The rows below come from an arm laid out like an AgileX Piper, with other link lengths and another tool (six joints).
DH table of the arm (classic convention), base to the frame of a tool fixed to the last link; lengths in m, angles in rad. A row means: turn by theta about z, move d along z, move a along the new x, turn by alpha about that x. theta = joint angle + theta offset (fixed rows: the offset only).
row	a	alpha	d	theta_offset
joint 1	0	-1.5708	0.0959	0
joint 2	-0.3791	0	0	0.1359
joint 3	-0.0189	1.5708	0	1.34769
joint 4	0	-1.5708	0.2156	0
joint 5	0	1.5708	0	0
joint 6	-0.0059	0.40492	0.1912	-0.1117
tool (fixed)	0	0	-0.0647	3.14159
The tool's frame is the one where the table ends.
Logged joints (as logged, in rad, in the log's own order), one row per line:
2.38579 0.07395 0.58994 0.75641 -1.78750 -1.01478
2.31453 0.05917 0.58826 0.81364 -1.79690 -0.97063
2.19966 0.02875 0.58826 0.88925 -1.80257 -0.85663
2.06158 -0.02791 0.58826 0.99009 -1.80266 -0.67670
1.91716 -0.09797 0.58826 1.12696 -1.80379 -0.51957
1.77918 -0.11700 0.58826 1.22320 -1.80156 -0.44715
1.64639 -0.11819 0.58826 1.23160 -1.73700 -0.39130
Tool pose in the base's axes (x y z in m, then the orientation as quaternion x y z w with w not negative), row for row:
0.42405 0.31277 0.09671 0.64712 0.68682 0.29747 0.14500
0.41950 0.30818 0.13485 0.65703 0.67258 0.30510 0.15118
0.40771 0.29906 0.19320 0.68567 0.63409 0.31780 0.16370
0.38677 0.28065 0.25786 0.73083 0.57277 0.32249 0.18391
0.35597 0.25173 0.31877 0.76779 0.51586 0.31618 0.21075
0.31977 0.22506 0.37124 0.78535 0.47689 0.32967 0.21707
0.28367 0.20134 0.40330 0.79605 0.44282 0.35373 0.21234
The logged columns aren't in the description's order. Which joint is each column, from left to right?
Columns, left to right: joint 2, joint 4, joint 1, joint 5, joint 3, joint 6.
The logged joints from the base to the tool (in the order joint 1, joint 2, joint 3, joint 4, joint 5, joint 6), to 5 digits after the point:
0.58994 2.38579 -1.78750 0.07395 0.75641 -1.01478
0.58826 2.31453 -1.79690 0.05917 0.81364 -0.97063
0.58826 2.19966 -1.80257 0.02875 0.88925 -0.85663
0.58826 2.06158 -1.80266 -0.02791 0.99009 -0.67670
0.58826 1.91716 -1.80379 -0.09797 1.12696 -0.51957
0.58826 1.77918 -1.80156 -0.11700 1.22320 -0.44715
0.58826 1.64639 -1.73700 -0.11819 1.23160 -0.39130

